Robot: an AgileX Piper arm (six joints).
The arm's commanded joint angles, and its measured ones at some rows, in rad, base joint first. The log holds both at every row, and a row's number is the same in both.
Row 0, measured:
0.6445 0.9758 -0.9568 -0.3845 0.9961 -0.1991
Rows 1 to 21, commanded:
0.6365 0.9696 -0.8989 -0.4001 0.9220 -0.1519
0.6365 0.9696 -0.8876 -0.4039 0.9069 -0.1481
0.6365 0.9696 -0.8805 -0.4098 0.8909 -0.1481
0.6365 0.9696 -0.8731 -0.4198 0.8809 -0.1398
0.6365 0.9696 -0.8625 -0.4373 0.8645 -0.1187
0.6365 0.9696 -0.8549 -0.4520 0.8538 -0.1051
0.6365 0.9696 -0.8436 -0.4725 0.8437 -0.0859
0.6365 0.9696 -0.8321 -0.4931 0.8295 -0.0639
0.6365 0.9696 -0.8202 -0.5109 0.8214 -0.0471
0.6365 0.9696 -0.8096 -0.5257 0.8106 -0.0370
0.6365 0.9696 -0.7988 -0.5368 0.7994 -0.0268
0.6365 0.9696 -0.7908 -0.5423 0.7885 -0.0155
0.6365 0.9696 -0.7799 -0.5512 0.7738 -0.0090
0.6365 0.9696 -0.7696 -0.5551 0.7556 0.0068
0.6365 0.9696 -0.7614 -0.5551 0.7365 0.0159
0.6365 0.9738 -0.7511 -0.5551 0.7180 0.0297
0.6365 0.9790 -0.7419 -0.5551 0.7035 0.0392
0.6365 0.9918 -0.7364 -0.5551 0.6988 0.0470
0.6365 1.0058 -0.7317 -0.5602 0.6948 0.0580
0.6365 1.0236 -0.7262 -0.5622 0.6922 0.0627
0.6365 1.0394 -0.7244 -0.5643 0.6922 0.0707
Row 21, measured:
0.6445 0.9928 -0.7419 -0.5393 0.7258 0.0302
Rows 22 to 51, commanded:
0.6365 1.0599 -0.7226 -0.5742 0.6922 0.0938
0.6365 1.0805 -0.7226 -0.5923 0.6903 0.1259
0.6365 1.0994 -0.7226 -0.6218 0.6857 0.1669
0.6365 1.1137 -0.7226 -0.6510 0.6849 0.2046
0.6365 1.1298 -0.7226 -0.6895 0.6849 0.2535
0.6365 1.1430 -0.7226 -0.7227 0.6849 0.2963
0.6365 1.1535 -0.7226 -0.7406 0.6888 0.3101
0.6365 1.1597 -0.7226 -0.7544 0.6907 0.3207
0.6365 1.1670 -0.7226 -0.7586 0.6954 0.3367
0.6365 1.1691 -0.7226 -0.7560 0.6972 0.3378
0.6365 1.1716 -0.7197 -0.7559 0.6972 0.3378
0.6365 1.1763 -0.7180 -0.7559 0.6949 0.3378
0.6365 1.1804 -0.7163 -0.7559 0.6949 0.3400
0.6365 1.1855 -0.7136 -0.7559 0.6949 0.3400
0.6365 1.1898 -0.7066 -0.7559 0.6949 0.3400
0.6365 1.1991 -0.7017 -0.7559 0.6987 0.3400
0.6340 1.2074 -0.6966 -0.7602 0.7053 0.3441
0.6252 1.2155 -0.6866 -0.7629 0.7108 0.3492
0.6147 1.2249 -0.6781 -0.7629 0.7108 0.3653
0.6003 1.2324 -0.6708 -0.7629 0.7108 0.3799
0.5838 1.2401 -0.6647 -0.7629 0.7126 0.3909
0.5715 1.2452 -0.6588 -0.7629 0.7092 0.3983
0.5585 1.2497 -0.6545 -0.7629 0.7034 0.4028
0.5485 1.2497 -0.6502 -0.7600 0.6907 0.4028
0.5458 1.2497 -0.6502 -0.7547 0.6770 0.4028
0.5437 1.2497 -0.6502 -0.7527 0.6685 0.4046
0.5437 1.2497 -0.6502 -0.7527 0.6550 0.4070
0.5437 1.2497 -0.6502 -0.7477 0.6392 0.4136
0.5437 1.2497 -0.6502 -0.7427 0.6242 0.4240
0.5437 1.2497 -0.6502 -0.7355 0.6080 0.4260
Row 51, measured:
0.5515 1.2506 -0.6554 -0.7476 0.6671 0.3997
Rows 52 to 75, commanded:
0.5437 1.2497 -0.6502 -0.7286 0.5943 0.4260
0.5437 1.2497 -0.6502 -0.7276 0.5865 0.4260
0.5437 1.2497 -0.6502 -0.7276 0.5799 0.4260
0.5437 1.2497 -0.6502 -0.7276 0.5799 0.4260
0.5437 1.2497 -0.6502 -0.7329 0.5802 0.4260
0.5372 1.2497 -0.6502 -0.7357 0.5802 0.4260
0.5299 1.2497 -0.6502 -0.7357 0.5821 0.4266
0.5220 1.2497 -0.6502 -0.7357 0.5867 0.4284
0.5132 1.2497 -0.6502 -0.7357 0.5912 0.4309
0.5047 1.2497 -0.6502 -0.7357 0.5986 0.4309
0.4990 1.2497 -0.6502 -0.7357 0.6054 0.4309
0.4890 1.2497 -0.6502 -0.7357 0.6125 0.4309
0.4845 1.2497 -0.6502 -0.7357 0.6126 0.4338
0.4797 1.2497 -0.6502 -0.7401 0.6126 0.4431
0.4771 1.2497 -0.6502 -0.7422 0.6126 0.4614
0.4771 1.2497 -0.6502 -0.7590 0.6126 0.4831
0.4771 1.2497 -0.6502 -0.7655 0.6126 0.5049
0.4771 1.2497 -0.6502 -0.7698 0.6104 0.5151
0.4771 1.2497 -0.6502 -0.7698 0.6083 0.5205
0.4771 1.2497 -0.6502 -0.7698 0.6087 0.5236
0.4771 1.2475 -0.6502 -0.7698 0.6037 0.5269
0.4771 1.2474 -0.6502 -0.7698 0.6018 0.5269
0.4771 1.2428 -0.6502 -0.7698 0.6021 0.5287
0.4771 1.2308 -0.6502 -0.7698 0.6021 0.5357
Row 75, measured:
0.4824 1.2506 -0.6554 -0.7614 0.6097 0.5132
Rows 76 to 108, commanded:
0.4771 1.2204 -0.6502 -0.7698 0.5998 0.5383
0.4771 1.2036 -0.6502 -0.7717 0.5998 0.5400
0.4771 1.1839 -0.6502 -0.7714 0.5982 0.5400
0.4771 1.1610 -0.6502 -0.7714 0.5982 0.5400
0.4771 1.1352 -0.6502 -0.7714 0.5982 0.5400
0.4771 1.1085 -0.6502 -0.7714 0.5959 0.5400
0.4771 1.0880 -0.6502 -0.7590 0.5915 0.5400
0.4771 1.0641 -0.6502 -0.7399 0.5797 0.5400
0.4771 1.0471 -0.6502 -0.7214 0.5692 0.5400
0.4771 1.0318 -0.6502 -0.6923 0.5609 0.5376
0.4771 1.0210 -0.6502 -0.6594 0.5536 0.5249
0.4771 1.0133 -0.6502 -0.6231 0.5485 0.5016
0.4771 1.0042 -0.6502 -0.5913 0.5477 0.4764
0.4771 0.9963 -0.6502 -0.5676 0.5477 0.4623
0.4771 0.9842 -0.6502 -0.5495 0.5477 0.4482
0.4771 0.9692 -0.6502 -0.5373 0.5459 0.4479
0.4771 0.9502 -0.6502 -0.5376 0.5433 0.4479
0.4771 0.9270 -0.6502 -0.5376 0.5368 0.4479
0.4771 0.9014 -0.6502 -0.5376 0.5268 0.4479
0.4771 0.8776 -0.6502 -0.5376 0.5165 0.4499
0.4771 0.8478 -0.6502 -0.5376 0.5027 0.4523
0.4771 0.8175 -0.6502 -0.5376 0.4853 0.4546
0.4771 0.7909 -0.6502 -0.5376 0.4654 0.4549
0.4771 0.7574 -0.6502 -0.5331 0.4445 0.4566
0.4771 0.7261 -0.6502 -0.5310 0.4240 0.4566
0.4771 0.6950 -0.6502 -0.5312 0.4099 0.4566
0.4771 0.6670 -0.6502 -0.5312 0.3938 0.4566
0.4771 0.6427 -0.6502 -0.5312 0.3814 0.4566
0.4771 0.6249 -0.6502 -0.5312 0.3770 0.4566
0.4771 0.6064 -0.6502 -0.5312 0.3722 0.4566
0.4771 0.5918 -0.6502 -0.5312 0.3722 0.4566
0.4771 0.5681 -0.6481 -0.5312 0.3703 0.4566
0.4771 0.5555 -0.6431 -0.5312 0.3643 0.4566
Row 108, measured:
0.4824 0.6017 -0.6554 -0.5329 0.3859 0.4607
